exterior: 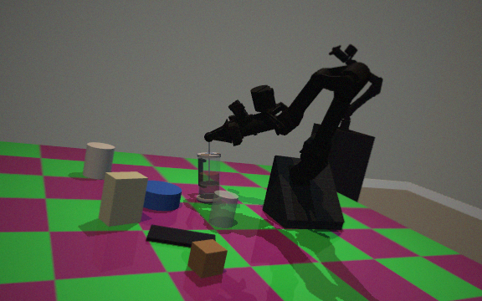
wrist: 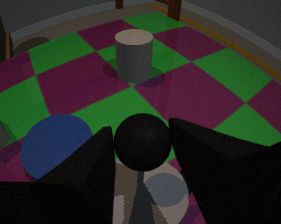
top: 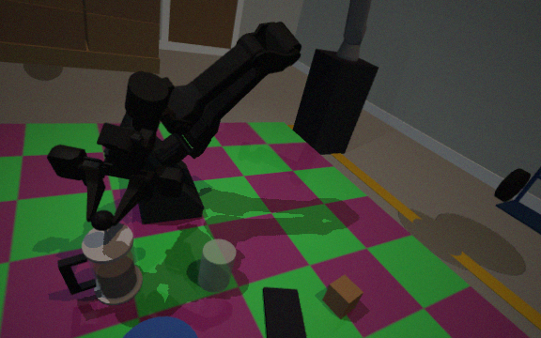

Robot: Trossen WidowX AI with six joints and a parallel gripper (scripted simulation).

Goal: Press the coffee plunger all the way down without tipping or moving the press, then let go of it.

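My gripper tip is 2 cm past the glass french press and 10 cm above it. Round my gripper tip: blue disc: 13 cm ahead, 6 cm to the left, 17 cm below; then beige box: 25 cm ahead, 19 cm to the left, 14 cm below; then flat black block: 13 cm ahead, 29 cm to the left, 19 cm below.
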